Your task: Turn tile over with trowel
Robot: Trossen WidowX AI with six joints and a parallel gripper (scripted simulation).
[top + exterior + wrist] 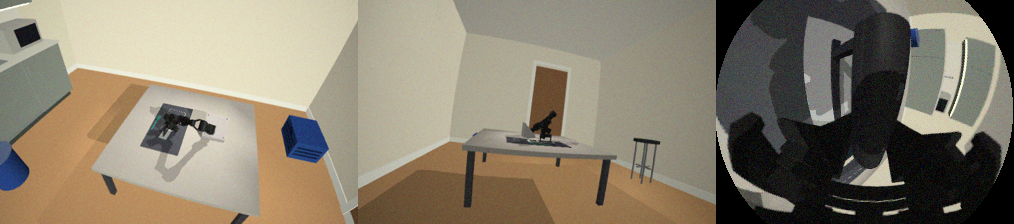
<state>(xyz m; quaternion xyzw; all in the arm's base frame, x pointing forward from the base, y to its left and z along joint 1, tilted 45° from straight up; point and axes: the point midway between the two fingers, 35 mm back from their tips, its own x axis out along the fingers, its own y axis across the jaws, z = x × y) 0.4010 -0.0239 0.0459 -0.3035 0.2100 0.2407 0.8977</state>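
Now: the tile 10 cm to the right of my gripper tip, 5 cm below it and 5 cm behind it. Round my gripper tip: dark mat 7 cm below, 6 cm to the right, 3 cm behind; teal-handled trowel 10 cm to the right, 10 cm ahead, 5 cm below.
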